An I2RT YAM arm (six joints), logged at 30 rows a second.
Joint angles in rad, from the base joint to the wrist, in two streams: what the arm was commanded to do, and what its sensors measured. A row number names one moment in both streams.
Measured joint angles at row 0: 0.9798, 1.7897, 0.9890, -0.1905, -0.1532, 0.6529
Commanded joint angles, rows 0 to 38: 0.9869, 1.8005, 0.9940, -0.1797, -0.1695, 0.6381; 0.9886, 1.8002, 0.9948, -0.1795, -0.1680, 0.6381; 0.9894, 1.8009, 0.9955, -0.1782, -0.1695, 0.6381; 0.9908, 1.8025, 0.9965, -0.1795, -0.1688, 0.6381; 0.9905, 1.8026, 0.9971, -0.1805, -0.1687, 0.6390; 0.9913, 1.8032, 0.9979, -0.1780, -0.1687, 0.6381; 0.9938, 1.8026, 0.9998, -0.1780, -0.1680, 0.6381; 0.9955, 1.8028, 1.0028, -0.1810, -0.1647, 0.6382; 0.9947, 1.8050, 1.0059, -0.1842, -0.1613, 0.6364; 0.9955, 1.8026, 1.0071, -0.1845, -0.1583, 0.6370; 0.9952, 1.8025, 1.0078, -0.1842, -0.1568, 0.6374; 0.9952, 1.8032, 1.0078, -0.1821, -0.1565, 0.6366; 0.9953, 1.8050, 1.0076, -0.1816, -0.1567, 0.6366; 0.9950, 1.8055, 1.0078, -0.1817, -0.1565, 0.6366; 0.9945, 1.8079, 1.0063, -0.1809, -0.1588, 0.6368; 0.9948, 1.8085, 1.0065, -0.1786, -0.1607, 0.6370; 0.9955, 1.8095, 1.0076, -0.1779, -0.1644, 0.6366; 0.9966, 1.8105, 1.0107, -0.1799, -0.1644, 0.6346; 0.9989, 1.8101, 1.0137, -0.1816, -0.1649, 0.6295; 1.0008, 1.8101, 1.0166, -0.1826, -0.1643, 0.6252; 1.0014, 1.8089, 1.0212, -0.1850, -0.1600, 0.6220; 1.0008, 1.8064, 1.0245, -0.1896, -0.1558, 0.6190; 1.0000, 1.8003, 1.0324, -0.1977, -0.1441, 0.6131; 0.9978, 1.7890, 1.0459, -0.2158, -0.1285, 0.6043; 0.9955, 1.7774, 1.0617, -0.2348, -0.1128, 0.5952; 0.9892, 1.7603, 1.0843, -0.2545, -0.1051, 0.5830; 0.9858, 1.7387, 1.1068, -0.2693, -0.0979, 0.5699; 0.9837, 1.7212, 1.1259, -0.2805, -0.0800, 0.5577; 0.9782, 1.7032, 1.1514, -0.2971, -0.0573, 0.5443; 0.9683, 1.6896, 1.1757, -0.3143, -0.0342, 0.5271; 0.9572, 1.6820, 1.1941, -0.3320, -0.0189, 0.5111; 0.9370, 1.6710, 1.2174, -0.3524, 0.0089, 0.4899; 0.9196, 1.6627, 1.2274, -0.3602, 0.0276, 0.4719; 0.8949, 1.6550, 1.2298, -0.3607, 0.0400, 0.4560; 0.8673, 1.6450, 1.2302, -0.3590, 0.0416, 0.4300; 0.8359, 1.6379, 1.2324, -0.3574, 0.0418, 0.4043; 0.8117, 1.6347, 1.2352, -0.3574, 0.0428, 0.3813; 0.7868, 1.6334, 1.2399, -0.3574, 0.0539, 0.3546; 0.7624, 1.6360, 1.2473, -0.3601, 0.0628, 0.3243
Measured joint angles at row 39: 0.8059, 1.6428, 1.2312, -0.3305, 0.0071, 0.4362
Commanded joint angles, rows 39 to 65: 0.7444, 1.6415, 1.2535, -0.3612, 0.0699, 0.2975; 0.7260, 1.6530, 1.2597, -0.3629, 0.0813, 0.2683; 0.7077, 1.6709, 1.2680, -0.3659, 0.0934, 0.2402; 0.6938, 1.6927, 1.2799, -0.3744, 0.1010, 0.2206; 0.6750, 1.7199, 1.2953, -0.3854, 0.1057, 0.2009; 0.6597, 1.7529, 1.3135, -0.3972, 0.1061, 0.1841; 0.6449, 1.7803, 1.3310, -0.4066, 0.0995, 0.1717; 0.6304, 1.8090, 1.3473, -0.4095, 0.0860, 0.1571; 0.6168, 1.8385, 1.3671, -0.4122, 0.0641, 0.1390; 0.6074, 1.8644, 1.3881, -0.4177, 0.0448, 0.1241; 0.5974, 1.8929, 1.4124, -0.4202, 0.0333, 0.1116; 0.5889, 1.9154, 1.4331, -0.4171, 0.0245, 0.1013; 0.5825, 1.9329, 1.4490, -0.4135, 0.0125, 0.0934; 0.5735, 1.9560, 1.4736, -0.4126, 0.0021, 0.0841; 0.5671, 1.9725, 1.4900, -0.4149, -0.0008, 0.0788; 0.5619, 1.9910, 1.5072, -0.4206, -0.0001, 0.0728; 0.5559, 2.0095, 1.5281, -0.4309, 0.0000, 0.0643; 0.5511, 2.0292, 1.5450, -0.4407, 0.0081, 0.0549; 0.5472, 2.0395, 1.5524, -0.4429, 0.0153, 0.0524; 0.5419, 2.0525, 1.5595, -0.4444, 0.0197, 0.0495; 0.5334, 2.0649, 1.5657, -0.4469, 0.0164, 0.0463; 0.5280, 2.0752, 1.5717, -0.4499, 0.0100, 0.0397; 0.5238, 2.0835, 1.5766, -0.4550, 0.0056, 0.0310; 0.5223, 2.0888, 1.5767, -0.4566, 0.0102, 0.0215; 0.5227, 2.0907, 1.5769, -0.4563, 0.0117, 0.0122; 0.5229, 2.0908, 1.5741, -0.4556, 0.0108, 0.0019; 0.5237, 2.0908, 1.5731, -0.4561, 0.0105, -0.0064
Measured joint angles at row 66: 0.5228, 2.0880, 1.5654, -0.4370, 0.0174, 0.0425
